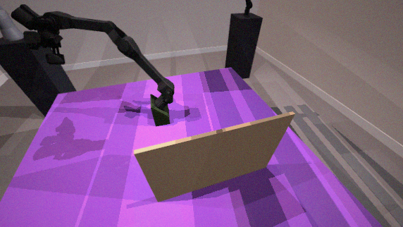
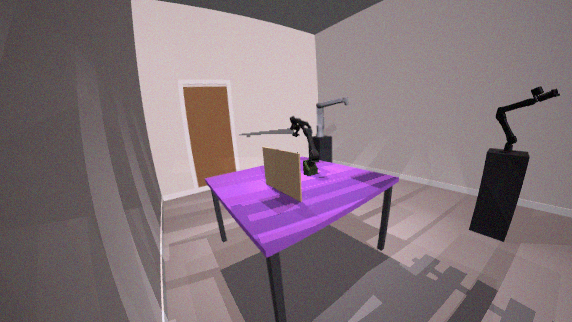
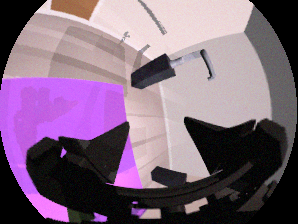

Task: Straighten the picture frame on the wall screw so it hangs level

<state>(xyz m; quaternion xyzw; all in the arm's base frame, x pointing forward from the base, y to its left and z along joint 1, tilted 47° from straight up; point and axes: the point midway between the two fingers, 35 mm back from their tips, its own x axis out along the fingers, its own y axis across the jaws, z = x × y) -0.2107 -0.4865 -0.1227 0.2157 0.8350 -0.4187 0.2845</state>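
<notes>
My gripper tip is 65 cm short of the picture frame, 60 cm to the right of it and 19 cm above it. From my gripper tip the other things lie so: wall panel: 66 cm ahead, 61 cm to the left, 20 cm below.
</notes>
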